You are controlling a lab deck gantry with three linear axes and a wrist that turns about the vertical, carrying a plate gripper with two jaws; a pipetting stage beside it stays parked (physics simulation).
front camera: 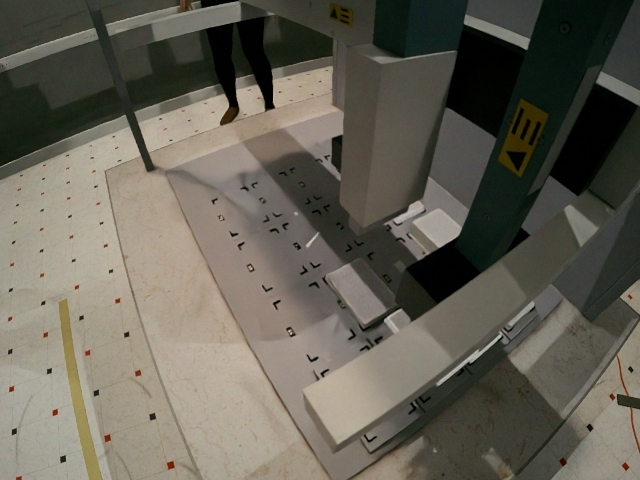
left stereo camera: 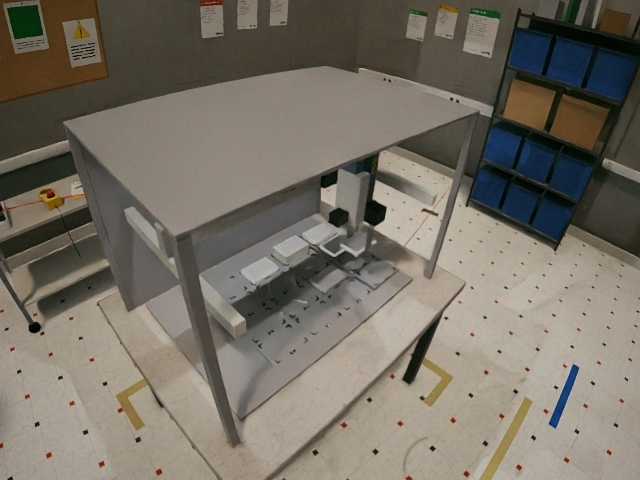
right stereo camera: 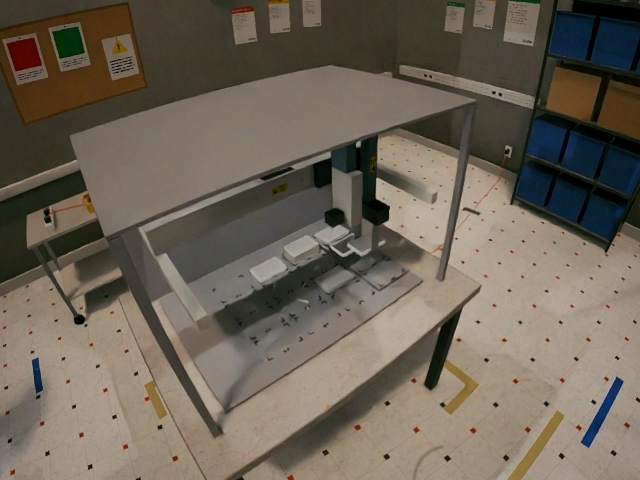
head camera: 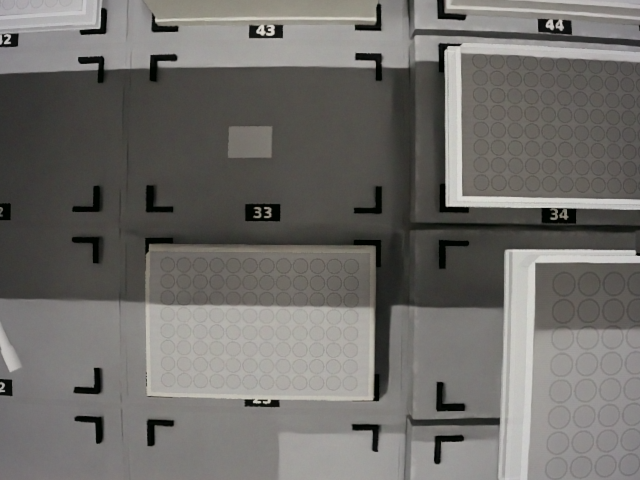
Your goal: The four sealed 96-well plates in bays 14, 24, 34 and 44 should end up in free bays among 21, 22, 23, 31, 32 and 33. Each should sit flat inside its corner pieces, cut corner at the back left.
Labels:
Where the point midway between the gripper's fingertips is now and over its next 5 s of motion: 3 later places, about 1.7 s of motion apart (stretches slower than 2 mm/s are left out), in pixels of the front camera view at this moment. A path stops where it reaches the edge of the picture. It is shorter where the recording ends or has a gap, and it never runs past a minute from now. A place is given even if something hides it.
My gripper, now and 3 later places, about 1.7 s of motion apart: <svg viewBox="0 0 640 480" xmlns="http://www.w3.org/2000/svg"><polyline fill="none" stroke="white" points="432,336 402,290 417,239 407,260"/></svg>

